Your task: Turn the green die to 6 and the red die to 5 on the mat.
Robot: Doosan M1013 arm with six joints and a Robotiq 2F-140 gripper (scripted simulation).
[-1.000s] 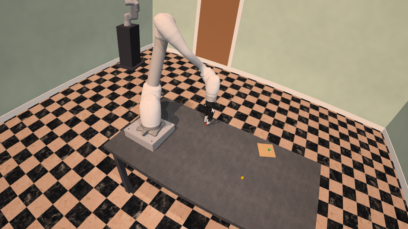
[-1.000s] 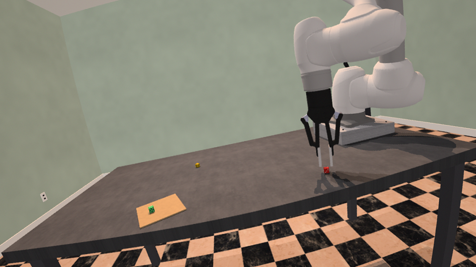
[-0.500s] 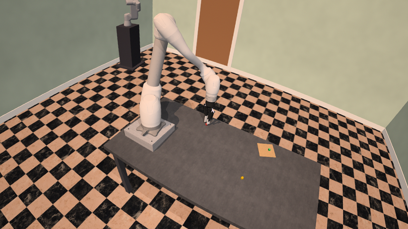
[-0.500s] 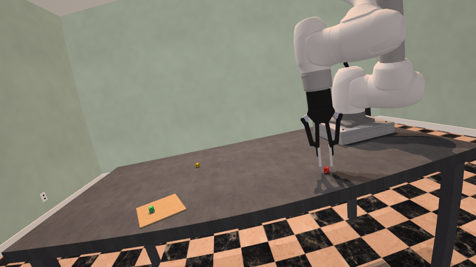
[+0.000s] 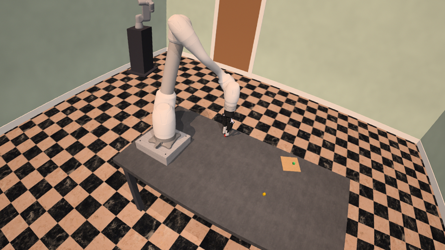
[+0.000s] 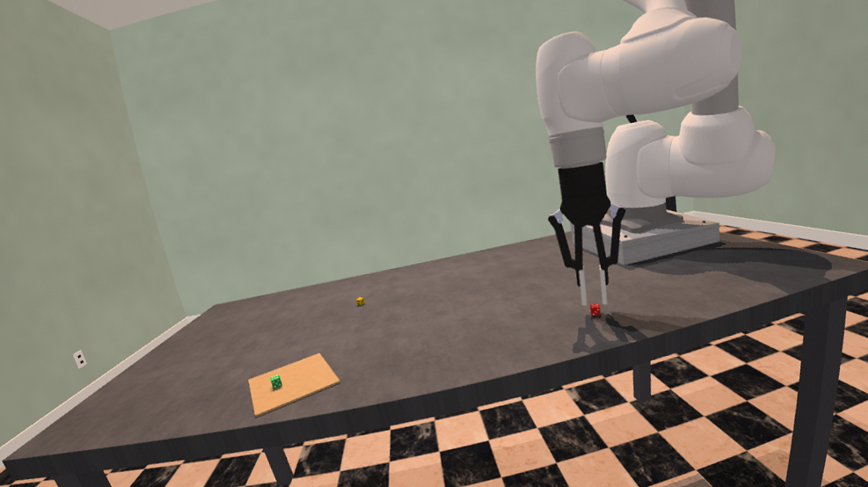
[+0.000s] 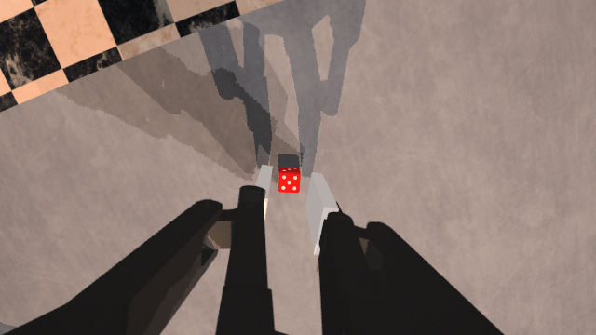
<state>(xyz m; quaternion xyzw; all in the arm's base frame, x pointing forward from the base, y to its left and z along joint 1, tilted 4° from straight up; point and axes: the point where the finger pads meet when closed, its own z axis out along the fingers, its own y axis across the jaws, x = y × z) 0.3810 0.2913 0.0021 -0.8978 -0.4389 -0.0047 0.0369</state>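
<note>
Right now the red die is 5 cm below my hand. From my hand the other things lie so: yellow die 40 cm ahead, 43 cm to the right, 5 cm below; orange mat 55 cm ahead, 9 cm to the right, 5 cm below; green die 58 cm ahead, 8 cm to the right, 4 cm below.
</note>
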